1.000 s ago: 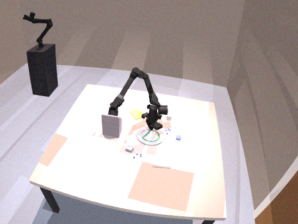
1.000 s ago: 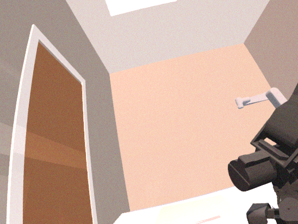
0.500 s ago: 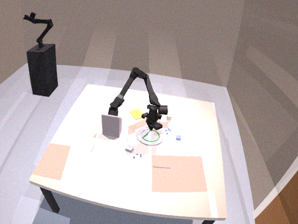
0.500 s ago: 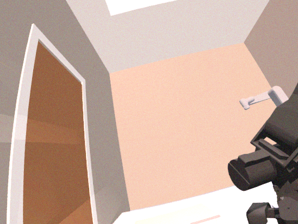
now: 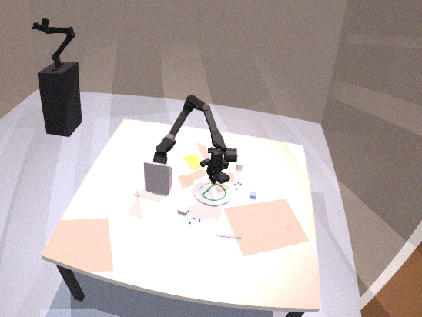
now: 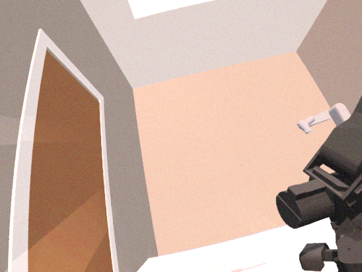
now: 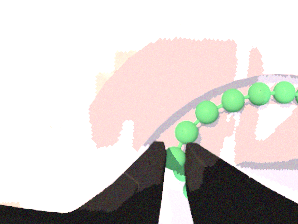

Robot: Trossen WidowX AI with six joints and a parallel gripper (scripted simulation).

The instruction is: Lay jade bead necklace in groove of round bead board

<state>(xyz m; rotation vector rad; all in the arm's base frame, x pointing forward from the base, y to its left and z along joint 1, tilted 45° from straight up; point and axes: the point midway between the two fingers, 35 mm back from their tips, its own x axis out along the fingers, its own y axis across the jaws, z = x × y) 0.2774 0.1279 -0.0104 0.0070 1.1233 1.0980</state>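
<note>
Now: gripper tip 6 cm to the left of the round white bead board, 1 cm short of it and 1 cm above it. From my gripper tip the other things lie so: yellow sheet: 19 cm to the left, 13 cm behind, 2 cm below; then blue block: 22 cm ahead, 4 cm to the right, 1 cm below; then cream block: 19 cm to the left, 13 cm ahead.
</note>
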